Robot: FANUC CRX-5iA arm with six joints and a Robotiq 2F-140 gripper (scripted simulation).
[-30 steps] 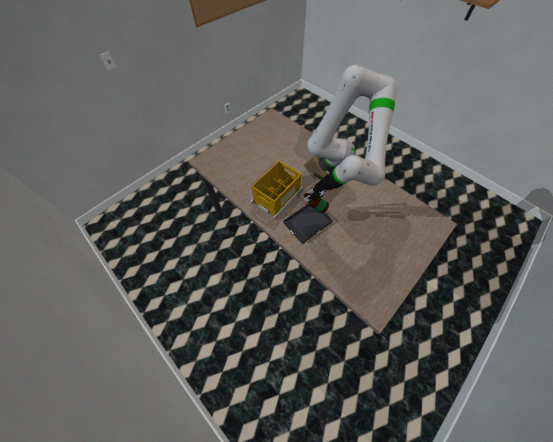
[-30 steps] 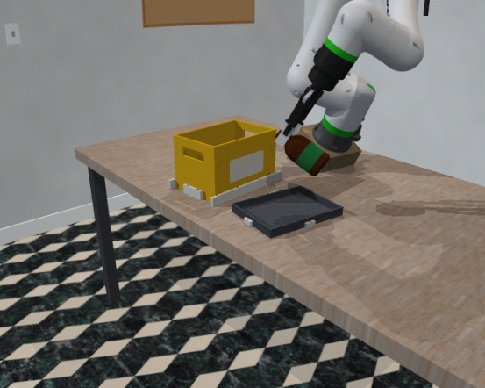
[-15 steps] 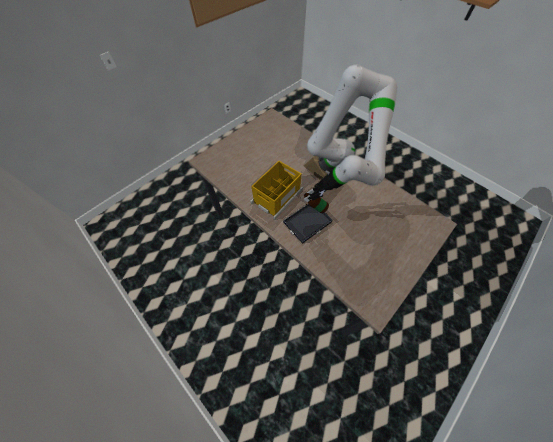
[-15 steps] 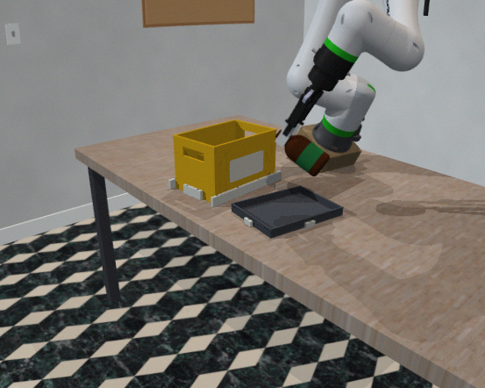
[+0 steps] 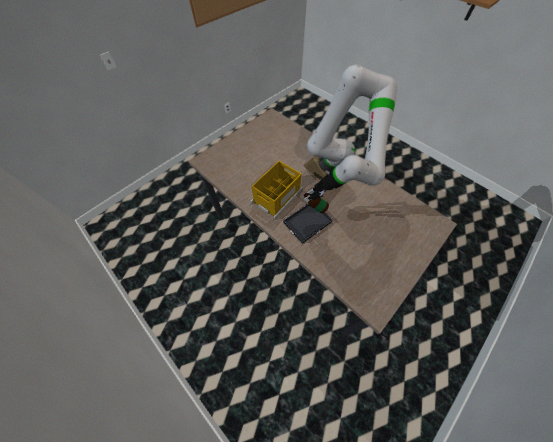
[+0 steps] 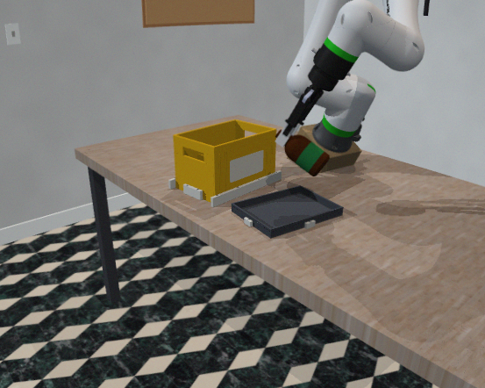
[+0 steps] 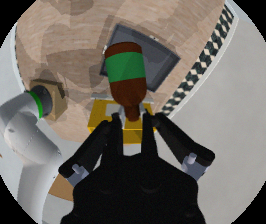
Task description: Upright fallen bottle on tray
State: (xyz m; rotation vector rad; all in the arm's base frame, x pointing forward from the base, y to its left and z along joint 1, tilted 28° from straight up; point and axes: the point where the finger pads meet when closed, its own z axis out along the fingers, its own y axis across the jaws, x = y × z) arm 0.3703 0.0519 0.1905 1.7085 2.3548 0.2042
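My hand is 10 mm past the bottle, 30 mm to the right of it and 40 mm above it. Round my hand: yellow crate: 20 mm ahead, 240 mm to the right, 130 mm below; dark grey tray: 30 mm ahead, 40 mm to the left, 210 mm below.
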